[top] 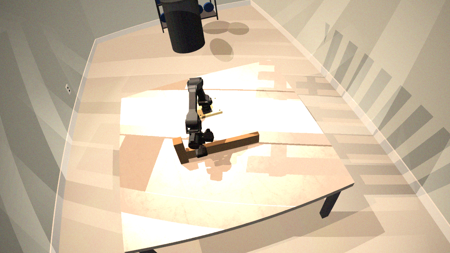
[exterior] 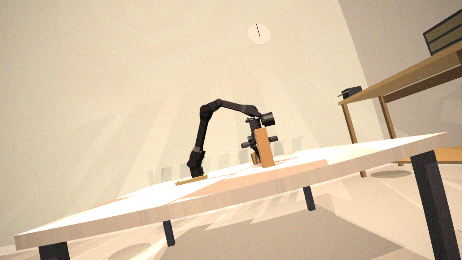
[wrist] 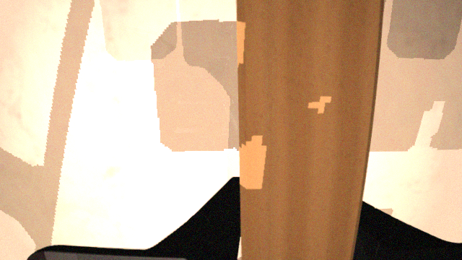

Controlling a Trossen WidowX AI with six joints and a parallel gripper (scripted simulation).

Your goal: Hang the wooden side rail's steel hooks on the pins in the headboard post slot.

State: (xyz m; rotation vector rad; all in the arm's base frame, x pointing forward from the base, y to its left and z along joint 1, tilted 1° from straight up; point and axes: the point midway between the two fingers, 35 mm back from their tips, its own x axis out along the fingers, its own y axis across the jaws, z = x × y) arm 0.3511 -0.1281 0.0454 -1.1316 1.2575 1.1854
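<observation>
Now: gripper tip 10 mm past the headboard post, 110 mm to the left of it and 50 mm below it.
</observation>
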